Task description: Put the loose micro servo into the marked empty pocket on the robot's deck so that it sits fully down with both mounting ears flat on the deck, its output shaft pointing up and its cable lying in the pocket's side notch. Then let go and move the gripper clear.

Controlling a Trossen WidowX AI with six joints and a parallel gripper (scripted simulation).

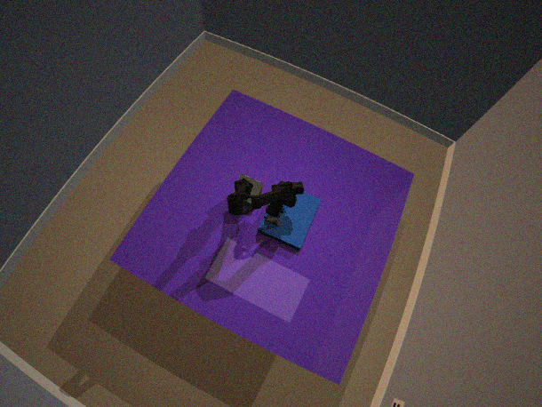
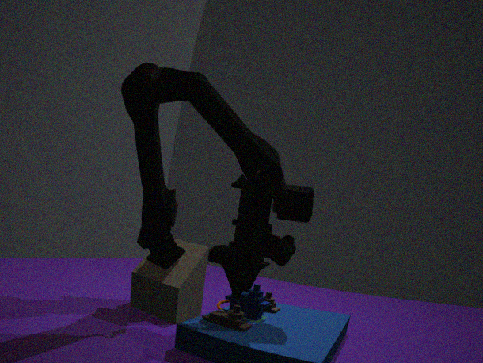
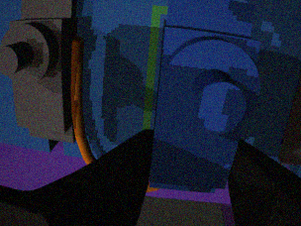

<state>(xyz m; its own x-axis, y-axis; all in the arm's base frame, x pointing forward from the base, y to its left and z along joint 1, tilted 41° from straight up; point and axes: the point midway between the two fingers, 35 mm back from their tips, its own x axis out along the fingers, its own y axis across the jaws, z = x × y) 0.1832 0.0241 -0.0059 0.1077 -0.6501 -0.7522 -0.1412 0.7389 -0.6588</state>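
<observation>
My gripper tip is 120 mm short of the deck, 60 mm above it and 20 mm to the right of it.
</observation>
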